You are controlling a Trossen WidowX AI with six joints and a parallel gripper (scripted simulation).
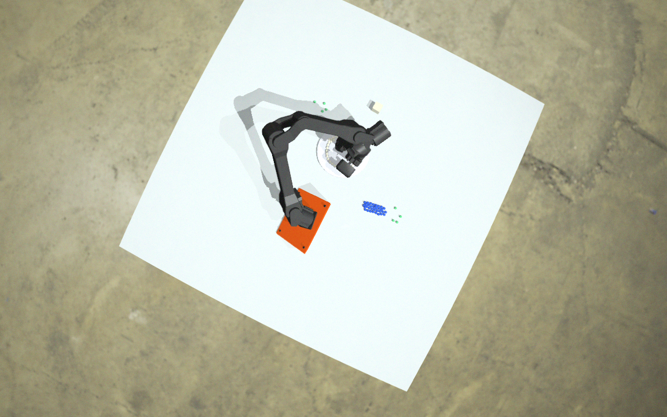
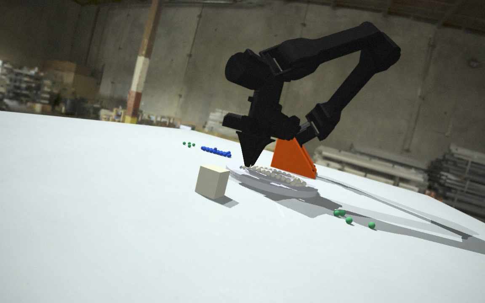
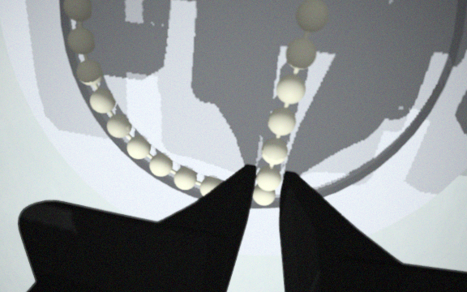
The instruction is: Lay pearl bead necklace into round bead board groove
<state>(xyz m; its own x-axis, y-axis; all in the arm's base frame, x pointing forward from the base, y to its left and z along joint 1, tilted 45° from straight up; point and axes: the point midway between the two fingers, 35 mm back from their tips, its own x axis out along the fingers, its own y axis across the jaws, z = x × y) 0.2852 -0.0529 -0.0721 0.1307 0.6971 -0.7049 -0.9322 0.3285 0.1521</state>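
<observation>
The round bead board lies 50 mm to the left of my gripper tip and 10 mm below it. Also, from my gripper tip: cream cube: 200 mm ahead, 10 mm to the right.
</observation>
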